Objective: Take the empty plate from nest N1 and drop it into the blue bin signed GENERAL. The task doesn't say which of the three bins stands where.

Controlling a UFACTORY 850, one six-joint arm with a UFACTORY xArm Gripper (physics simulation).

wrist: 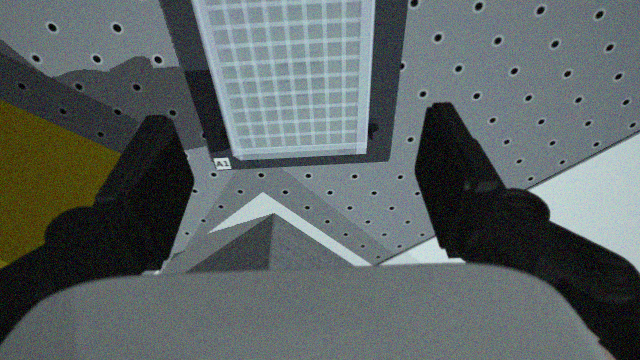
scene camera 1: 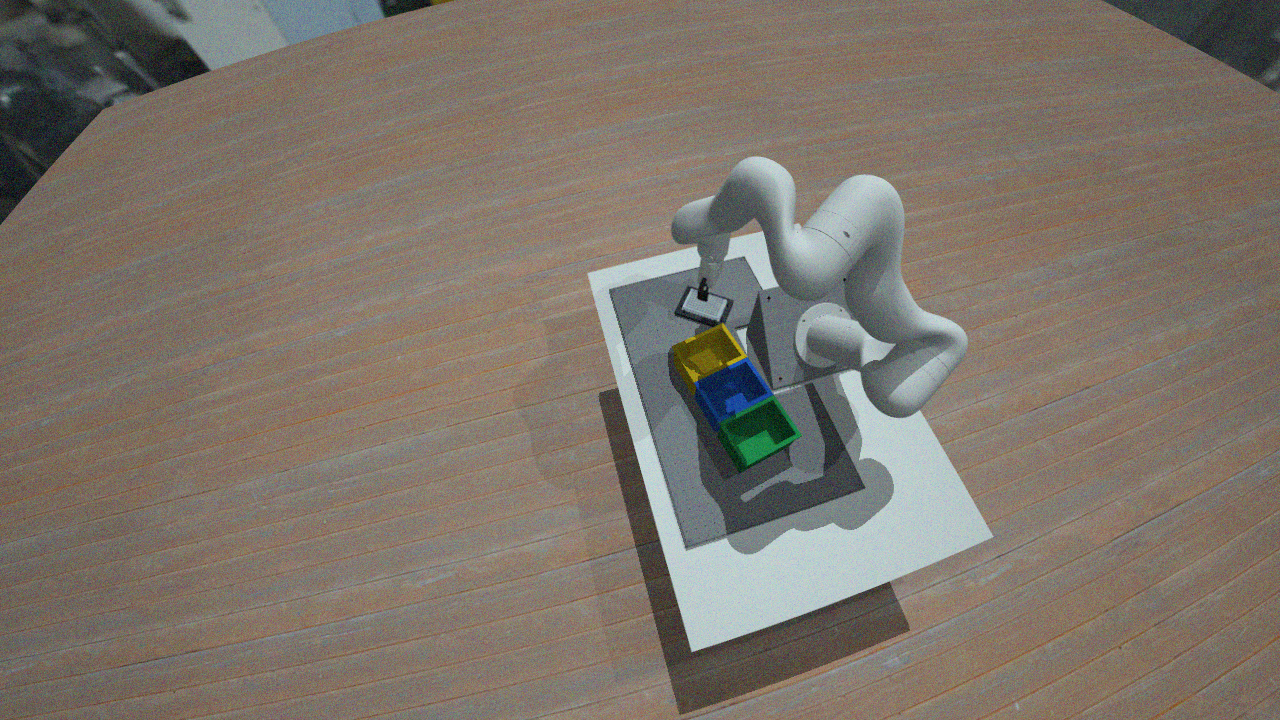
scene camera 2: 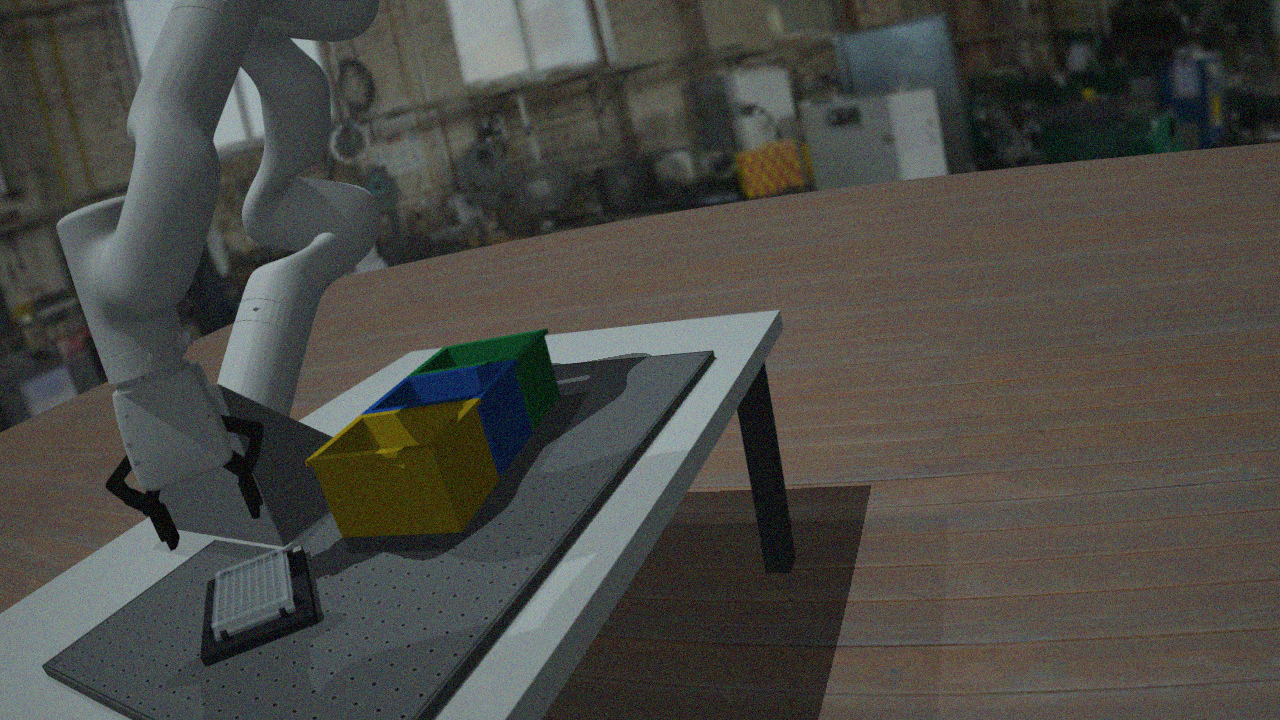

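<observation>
The clear gridded plate [scene camera 1: 707, 307] [scene camera 2: 253, 591] [wrist: 295, 85] lies flat in the dark nest [scene camera 2: 259, 637] [wrist: 386, 90], which has an A1 tag at one corner. My gripper [scene camera 1: 703, 290] [scene camera 2: 213, 529] [wrist: 301, 143] is open and empty. Its fingertips are above the plate's level, near its A1-tag end. In the wrist view they stand wide apart, one beyond each long side of the plate. The blue bin [scene camera 1: 732, 392] [scene camera 2: 506, 420] stands in the middle of a row of three bins. No sign on it can be read in these views.
The yellow bin [scene camera 1: 708, 358] [scene camera 2: 402, 492] [wrist: 45, 185] stands between the nest and the blue bin. The green bin [scene camera 1: 760, 438] [scene camera 2: 539, 380] is on the blue bin's other side. The grey block [scene camera 1: 780, 358] [scene camera 2: 293, 479] [wrist: 305, 250] under the arm's base rises close by.
</observation>
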